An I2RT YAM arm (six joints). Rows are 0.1 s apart.
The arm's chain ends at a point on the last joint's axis. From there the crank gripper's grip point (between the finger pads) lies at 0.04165 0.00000 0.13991 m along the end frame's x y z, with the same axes.
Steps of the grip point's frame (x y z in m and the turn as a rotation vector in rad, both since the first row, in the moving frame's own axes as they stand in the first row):
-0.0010 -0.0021 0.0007 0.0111 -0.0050 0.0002
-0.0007 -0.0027 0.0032 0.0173 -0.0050 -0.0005
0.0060 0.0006 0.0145 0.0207 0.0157 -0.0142
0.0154 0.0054 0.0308 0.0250 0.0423 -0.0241
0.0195 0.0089 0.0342 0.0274 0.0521 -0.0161
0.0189 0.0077 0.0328 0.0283 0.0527 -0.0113
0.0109 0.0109 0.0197 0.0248 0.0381 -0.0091
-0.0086 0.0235 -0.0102 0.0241 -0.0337 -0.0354
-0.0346 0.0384 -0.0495 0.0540 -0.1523 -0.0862
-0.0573 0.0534 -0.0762 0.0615 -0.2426 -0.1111
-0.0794 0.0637 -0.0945 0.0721 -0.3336 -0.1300
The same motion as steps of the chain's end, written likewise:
-0.0003 -0.0006 0.0005 0.0111 -0.0050 0.0002
0.0000 -0.0003 0.0030 0.0173 -0.0050 -0.0005
0.0038 0.0041 0.0152 0.0207 0.0157 -0.0142
0.0096 0.0099 0.0327 0.0250 0.0423 -0.0241
0.0123 0.0134 0.0366 0.0274 0.0521 -0.0161
0.0116 0.0121 0.0353 0.0283 0.0527 -0.0113
0.0056 0.0148 0.0214 0.0248 0.0381 -0.0091
-0.0038 0.0283 -0.0115 0.0241 -0.0337 -0.0354
-0.0124 0.0487 -0.0539 0.0540 -0.1523 -0.0862
-0.0218 0.0649 -0.0817 0.0615 -0.2426 -0.1111
-0.0305 0.0764 -0.0998 0.0721 -0.3336 -0.1300

